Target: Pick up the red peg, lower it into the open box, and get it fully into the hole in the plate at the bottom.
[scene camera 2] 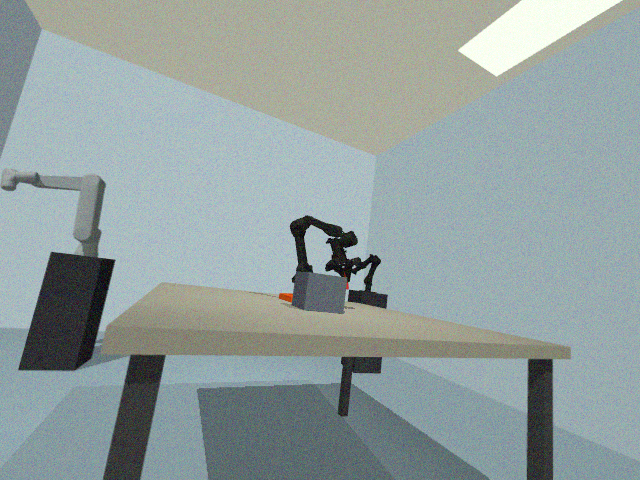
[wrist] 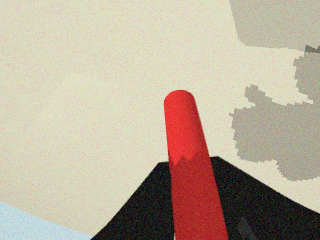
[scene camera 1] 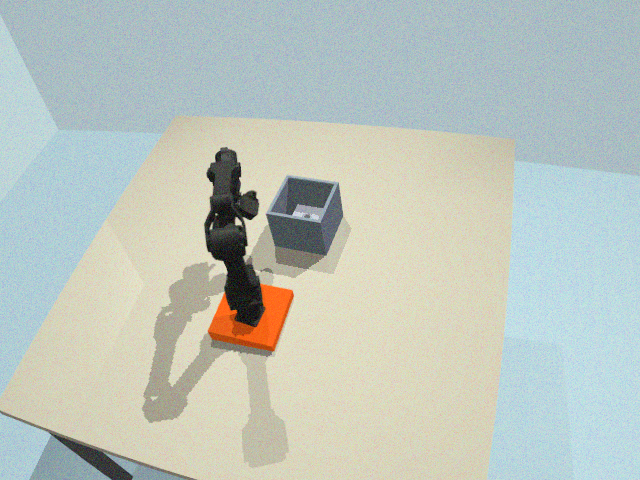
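The gripper (scene camera 1: pixel 222 224) is in sight, and the wrist view shows the gripper (wrist: pixel 189 170) too.
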